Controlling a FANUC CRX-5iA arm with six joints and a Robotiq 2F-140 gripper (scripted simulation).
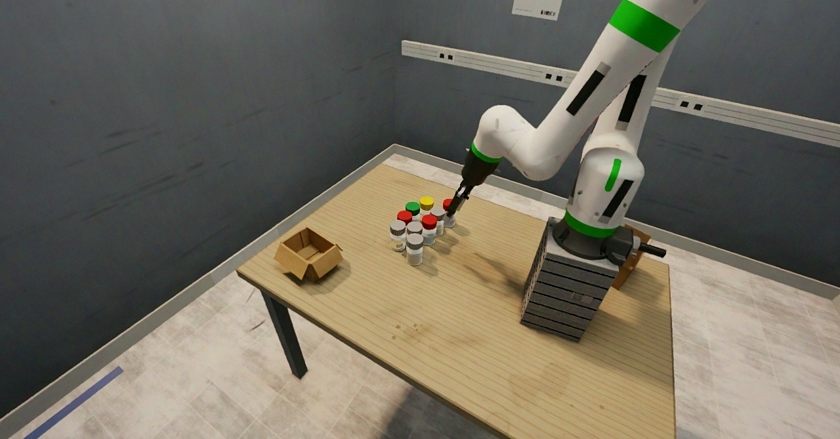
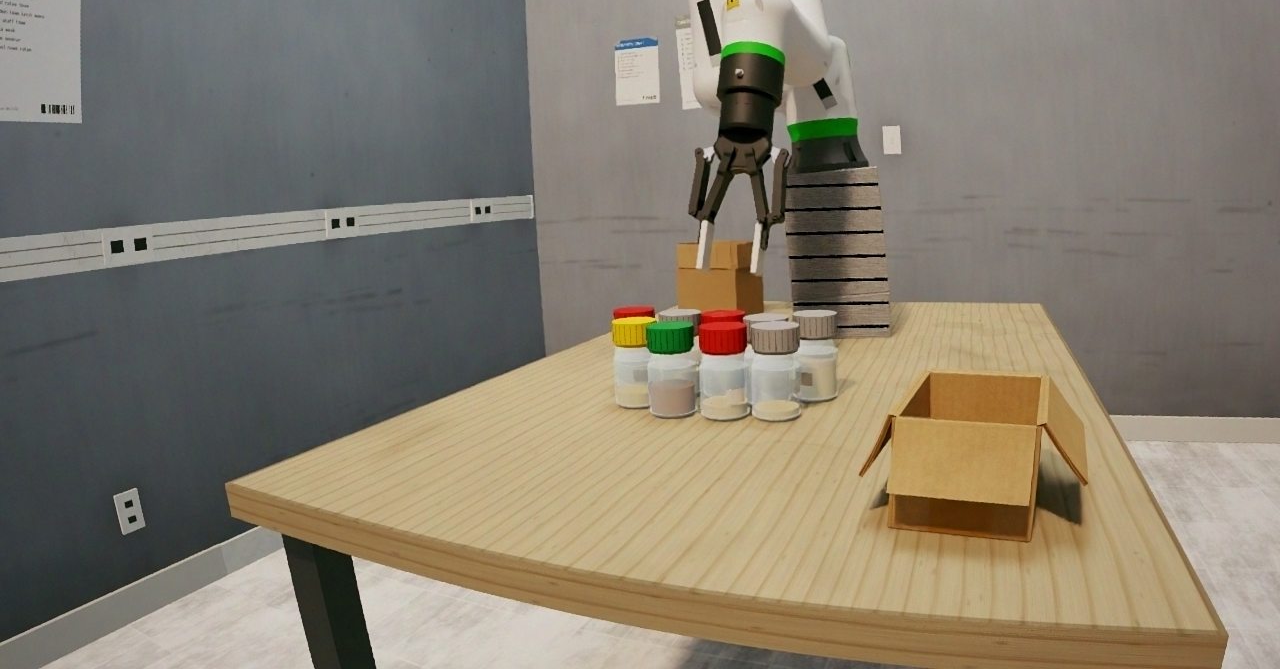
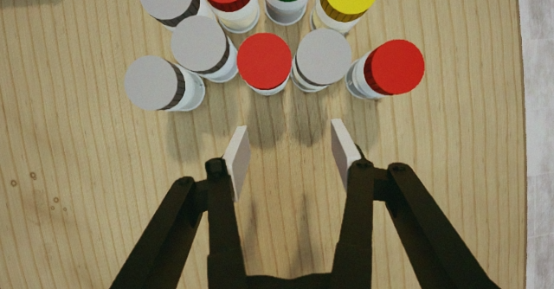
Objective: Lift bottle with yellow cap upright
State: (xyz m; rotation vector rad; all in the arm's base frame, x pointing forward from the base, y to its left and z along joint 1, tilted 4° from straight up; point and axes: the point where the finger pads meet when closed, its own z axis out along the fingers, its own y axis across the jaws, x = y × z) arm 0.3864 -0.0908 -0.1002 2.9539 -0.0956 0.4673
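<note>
The yellow-capped bottle is 140 mm ahead of my hand, 130 mm below it and 90 mm to the right of it. The rest, counted from my hand: grey-capped bottle: 130 mm below, 80 mm ahead, 50 mm to the right.
</note>
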